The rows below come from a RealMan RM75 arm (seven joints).
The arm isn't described. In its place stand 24 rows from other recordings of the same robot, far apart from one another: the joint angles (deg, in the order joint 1, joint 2, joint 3, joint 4, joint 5, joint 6, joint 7), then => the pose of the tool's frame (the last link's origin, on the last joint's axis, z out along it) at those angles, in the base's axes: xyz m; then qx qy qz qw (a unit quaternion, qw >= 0).
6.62, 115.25, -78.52, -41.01, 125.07, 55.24, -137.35 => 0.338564, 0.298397, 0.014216, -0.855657, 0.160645, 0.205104, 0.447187
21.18, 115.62, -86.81, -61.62, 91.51, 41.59, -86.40 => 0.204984, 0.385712, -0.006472, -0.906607, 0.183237, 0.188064, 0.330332
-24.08, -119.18, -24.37, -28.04, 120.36, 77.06, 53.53 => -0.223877, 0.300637, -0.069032, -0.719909, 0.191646, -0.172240, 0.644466
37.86, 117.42, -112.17, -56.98, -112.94, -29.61, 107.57 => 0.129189, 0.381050, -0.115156, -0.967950, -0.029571, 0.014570, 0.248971
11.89, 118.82, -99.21, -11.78, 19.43, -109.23, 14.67 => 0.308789, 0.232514, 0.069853, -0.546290, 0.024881, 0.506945, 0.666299
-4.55, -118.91, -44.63, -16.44, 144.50, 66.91, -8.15 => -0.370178, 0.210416, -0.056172, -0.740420, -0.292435, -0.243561, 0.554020
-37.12, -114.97, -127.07, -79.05, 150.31, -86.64, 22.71 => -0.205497, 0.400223, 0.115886, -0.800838, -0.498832, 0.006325, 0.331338
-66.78, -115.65, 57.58, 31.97, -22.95, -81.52, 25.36 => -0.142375, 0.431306, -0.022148, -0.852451, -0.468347, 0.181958, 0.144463
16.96, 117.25, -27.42, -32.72, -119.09, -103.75, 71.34 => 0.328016, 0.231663, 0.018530, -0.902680, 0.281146, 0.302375, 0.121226
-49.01, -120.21, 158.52, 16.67, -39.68, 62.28, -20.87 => -0.131029, 0.363076, -0.121380, -0.887197, -0.049632, -0.378349, 0.259363
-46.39, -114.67, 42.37, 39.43, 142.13, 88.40, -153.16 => -0.231639, 0.384867, 0.012748, -0.757134, -0.649914, -0.024189, 0.061439
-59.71, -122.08, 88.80, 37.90, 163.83, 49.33, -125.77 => -0.141621, 0.449613, -0.080946, -0.918842, 0.046217, 0.285727, 0.268244
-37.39, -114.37, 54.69, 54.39, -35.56, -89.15, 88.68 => -0.259889, 0.366632, 0.037259, -0.981848, -0.108714, 0.125546, 0.091615
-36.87, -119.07, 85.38, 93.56, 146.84, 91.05, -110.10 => -0.098258, 0.348809, 0.010412, -0.960293, 0.134528, 0.191759, 0.151554
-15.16, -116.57, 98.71, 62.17, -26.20, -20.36, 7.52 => -0.293773, 0.367088, -0.021866, -0.778439, -0.409678, -0.034243, 0.474367
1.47, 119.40, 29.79, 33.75, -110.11, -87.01, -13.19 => 0.315423, 0.205814, -0.024470, -0.572360, 0.228390, 0.335466, 0.712534
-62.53, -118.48, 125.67, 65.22, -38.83, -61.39, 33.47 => -0.034309, 0.339140, -0.145222, -0.953626, 0.144861, 0.226925, 0.134605
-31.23, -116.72, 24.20, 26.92, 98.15, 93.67, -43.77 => -0.259665, 0.344055, 0.047928, -0.863470, -0.005813, -0.372292, 0.340271
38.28, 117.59, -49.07, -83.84, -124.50, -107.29, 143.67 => 0.131054, 0.349944, 0.093564, -0.926406, 0.353528, 0.090591, 0.092641
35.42, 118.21, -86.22, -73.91, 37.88, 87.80, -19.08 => 0.170672, 0.343548, -0.027819, -0.886173, 0.413950, -0.158961, 0.134441
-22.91, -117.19, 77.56, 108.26, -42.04, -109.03, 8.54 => -0.147451, 0.281368, 0.059552, -0.867144, -0.455259, 0.107943, 0.170730
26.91, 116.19, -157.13, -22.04, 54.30, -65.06, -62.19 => 0.262017, 0.317607, -0.076024, -0.763415, -0.315279, 0.022742, 0.563276
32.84, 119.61, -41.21, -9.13, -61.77, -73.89, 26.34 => 0.271934, 0.366421, -0.004412, -0.784610, 0.124678, 0.364893, 0.485485
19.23, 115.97, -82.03, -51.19, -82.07, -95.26, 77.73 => 0.199721, 0.264372, -0.024650, 0.947283, -0.069126, -0.309289, 0.047091
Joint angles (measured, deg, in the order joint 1, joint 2, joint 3, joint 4, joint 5, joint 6, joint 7), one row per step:
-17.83 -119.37 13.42 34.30 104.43 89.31 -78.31
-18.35 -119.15 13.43 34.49 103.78 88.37 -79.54
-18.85 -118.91 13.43 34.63 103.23 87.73 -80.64
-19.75 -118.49 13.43 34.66 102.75 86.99 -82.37
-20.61 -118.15 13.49 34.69 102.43 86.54 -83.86
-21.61 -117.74 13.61 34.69 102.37 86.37 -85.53
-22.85 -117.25 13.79 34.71 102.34 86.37 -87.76
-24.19 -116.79 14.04 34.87 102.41 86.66 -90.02
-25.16 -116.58 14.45 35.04 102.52 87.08 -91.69
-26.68 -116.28 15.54 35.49 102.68 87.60 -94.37
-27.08 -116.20 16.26 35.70 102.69 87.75 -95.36
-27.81 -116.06 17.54 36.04 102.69 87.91 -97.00
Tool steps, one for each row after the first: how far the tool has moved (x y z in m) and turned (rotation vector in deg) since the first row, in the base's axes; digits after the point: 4 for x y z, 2 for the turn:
0.0002 0.0051 0.0040 0.54 -0.58 0.76
0.0009 0.0097 0.0077 0.96 -1.18 1.23
0.0030 0.0168 0.0122 1.14 -2.18 1.67
0.0059 0.0231 0.0156 1.11 -3.09 1.77
0.0100 0.0298 0.0185 0.66 -4.05 1.56
0.0158 0.0378 0.0219 -0.11 -5.40 1.16
0.0233 0.0459 0.0251 -1.10 -6.67 0.39
0.0298 0.0513 0.0259 -2.21 -7.60 -0.42
0.0409 0.0600 0.0265 -4.25 -8.72 -1.71
0.0446 0.0625 0.0260 -5.21 -9.00 -2.11
0.0511 0.0669 0.0249 -6.83 -9.37 -2.77

